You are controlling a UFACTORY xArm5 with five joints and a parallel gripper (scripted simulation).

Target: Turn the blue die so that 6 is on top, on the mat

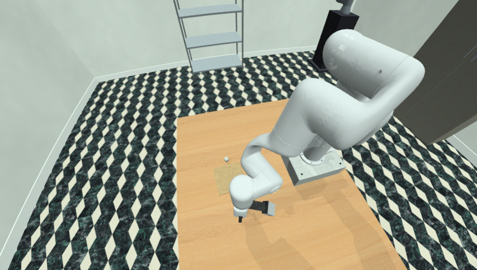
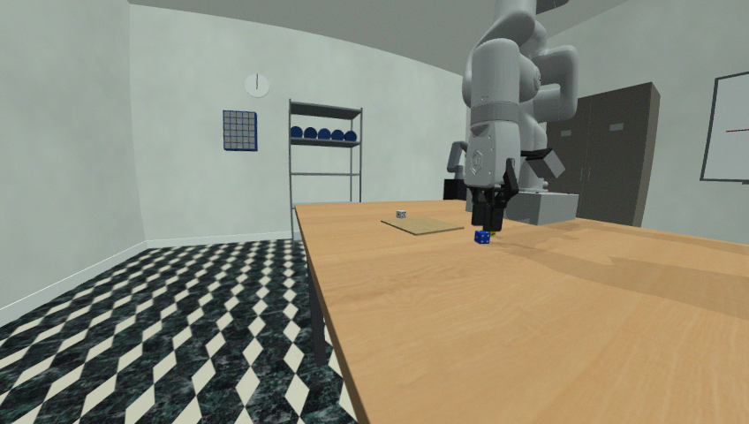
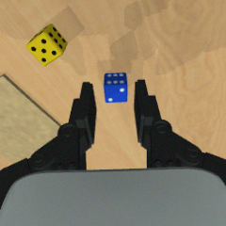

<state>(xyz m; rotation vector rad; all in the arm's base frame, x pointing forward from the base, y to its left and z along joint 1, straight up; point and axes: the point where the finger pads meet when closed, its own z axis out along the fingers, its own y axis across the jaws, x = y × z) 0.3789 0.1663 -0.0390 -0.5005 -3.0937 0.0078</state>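
My gripper is now 10 mm short of the blue die and 40 mm above it. Also, from my hand: tan mat 30 mm ahead, 160 mm to the right, 40 mm below; yellow die 50 mm behind, 30 mm to the right, 40 mm below; white die 40 mm ahead, 260 mm to the right, 40 mm below.
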